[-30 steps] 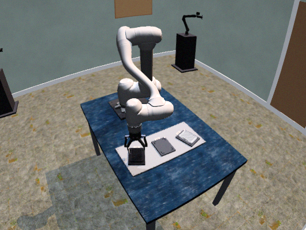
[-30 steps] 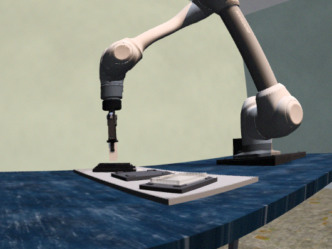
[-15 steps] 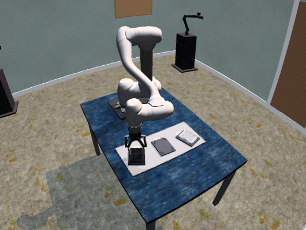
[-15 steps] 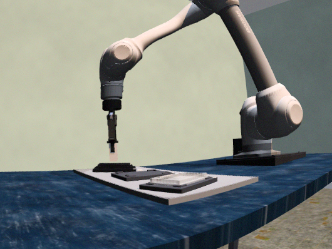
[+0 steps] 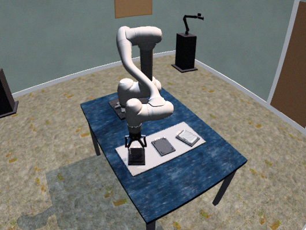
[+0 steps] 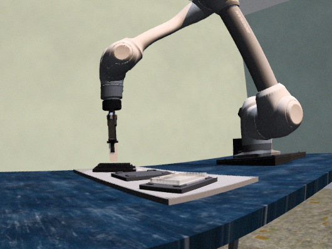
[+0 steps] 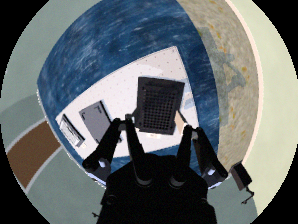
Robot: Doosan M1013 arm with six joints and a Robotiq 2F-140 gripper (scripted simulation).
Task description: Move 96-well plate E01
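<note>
My hand is 50 mm above the dark 96-well plate. The rest, counted from my hand: dark nest (220 mm to the left, 60 mm below, 10 mm behind); then clear 96-well plate (440 mm to the left, 50 mm below).
</note>
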